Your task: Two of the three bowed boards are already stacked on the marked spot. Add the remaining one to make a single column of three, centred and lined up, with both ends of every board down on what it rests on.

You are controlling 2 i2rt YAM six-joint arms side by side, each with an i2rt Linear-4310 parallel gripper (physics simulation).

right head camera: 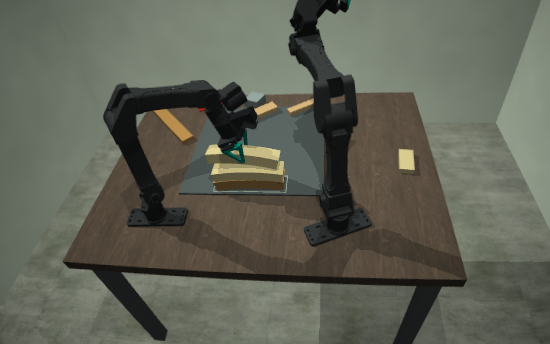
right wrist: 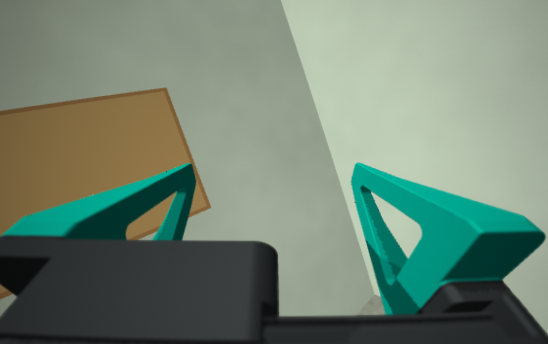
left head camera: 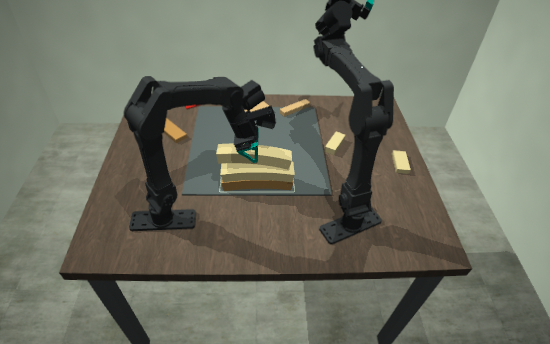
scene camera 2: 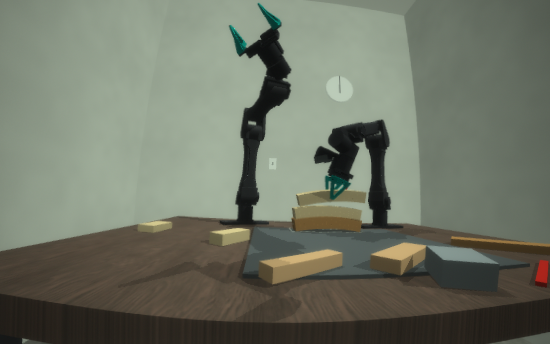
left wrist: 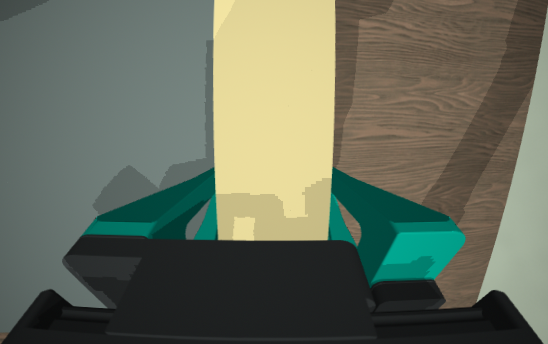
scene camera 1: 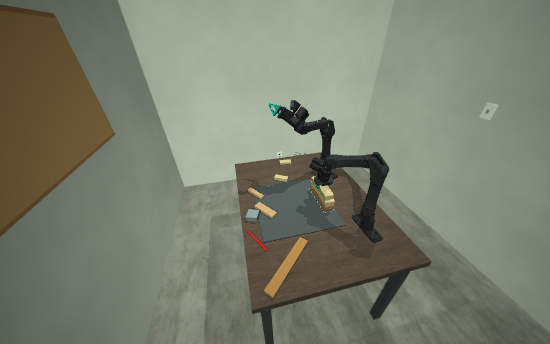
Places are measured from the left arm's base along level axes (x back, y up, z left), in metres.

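Pixels of known places: left gripper, fingertip midpoint: [right head camera: 244,157] [left head camera: 255,156] [scene camera 2: 329,198] [left wrist: 273,171] [scene camera 1: 321,186]; right gripper, fingertip midpoint: [right wrist: 273,172] [scene camera 2: 243,14] [scene camera 1: 271,104]; left arm's base, link origin: [right head camera: 157,217] [left head camera: 163,220] [scene camera 2: 379,227] [scene camera 1: 366,227]; right arm's base, link origin: [right head camera: 337,227] [left head camera: 350,225] [scene camera 2: 244,223].
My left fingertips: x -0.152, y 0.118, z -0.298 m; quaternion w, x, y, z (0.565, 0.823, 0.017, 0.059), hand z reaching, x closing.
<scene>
Ahead of a thing's pixels: the offset from my left fingertips to its middle. "spot": to the spot under its first point. Level surfaces: height alone.
My left gripper [left head camera: 256,151] [right head camera: 243,151] [scene camera 2: 336,191] [left wrist: 273,171] is shut on a pale yellow bowed board @(dx +0.000, dy +0.000, dz +0.003 m) [left head camera: 278,155] [right head camera: 267,156] [scene camera 2: 308,198] [left wrist: 275,100], gripping it near its middle. It hangs nearly level above the stack, with a gap under it in scene camera 2. In the head views it looks slightly turned against the stack and a little to the left. Below, a second pale bowed board @(dx +0.014, dy -0.054, dz -0.002 m) [left head camera: 257,175] [scene camera 2: 326,213] lies on an orange-brown bowed board @(dx +0.014, dy -0.092, dz -0.001 m) [left head camera: 257,185] [scene camera 2: 326,224] within the white outline @(spot: dx +0.049, dy -0.112, dz -0.003 m) [left head camera: 257,191]. My right gripper [scene camera 1: 274,109] [scene camera 2: 255,25] [right wrist: 273,172] is open and empty, raised high.
The grey mat @(dy -0.113 m) [left head camera: 312,182] lies under the stack. Pale blocks @(dx -0.178, dy -0.105, dz -0.315 m) [left head camera: 335,142] @(dx -0.066, dy -0.109, dz -0.547 m) [left head camera: 401,161] lie at the right. Tan blocks @(dx -0.411, dy -0.102, dz -0.190 m) [scene camera 2: 300,266] @(dx -0.384, dy -0.102, dz -0.005 m) [scene camera 2: 397,258], a grey block @(dx -0.471, dy -0.097, dz +0.021 m) [scene camera 2: 462,267] [scene camera 1: 252,215], a red stick @(dx -0.484, dy -0.115, dz +0.195 m) [scene camera 1: 257,241] and a long orange board @(spot: dx -0.380, dy -0.100, dz +0.402 m) [scene camera 1: 286,267] lie around the mat.
</scene>
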